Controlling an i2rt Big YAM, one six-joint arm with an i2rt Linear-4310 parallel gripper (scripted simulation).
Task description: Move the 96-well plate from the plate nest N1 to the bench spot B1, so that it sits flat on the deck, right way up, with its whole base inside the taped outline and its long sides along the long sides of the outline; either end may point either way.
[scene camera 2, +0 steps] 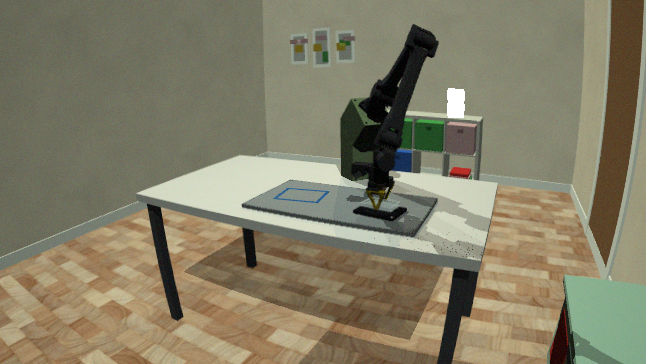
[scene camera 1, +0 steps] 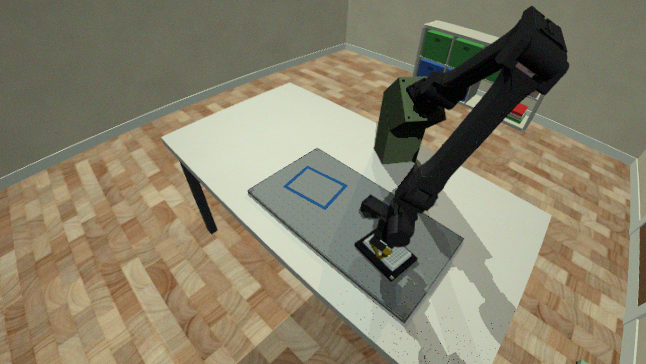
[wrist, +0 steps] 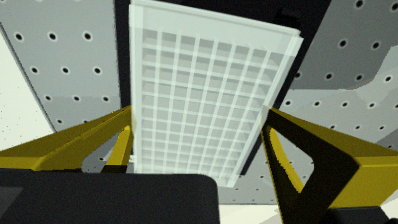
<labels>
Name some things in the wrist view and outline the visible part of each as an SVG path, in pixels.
My gripper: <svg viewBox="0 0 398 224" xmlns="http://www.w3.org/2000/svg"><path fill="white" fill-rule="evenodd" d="M269 109L267 119L261 129L261 137L282 224L398 224L398 218L389 219L380 207L398 189L398 151L299 119L273 107ZM276 131L312 158L314 170L305 186L287 159ZM221 223L217 183L213 178L204 174L126 173L134 142L131 105L92 121L0 151L0 224ZM120 131L112 153L100 173L76 173L82 172L81 166L85 157Z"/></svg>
A 96-well plate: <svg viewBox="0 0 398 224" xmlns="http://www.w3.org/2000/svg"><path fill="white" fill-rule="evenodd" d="M131 0L131 4L129 4L129 44L134 173L204 174L214 178L217 186L233 188L267 119L268 111L272 108L303 42L303 38L299 36L301 31L268 22L156 0Z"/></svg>
</labels>
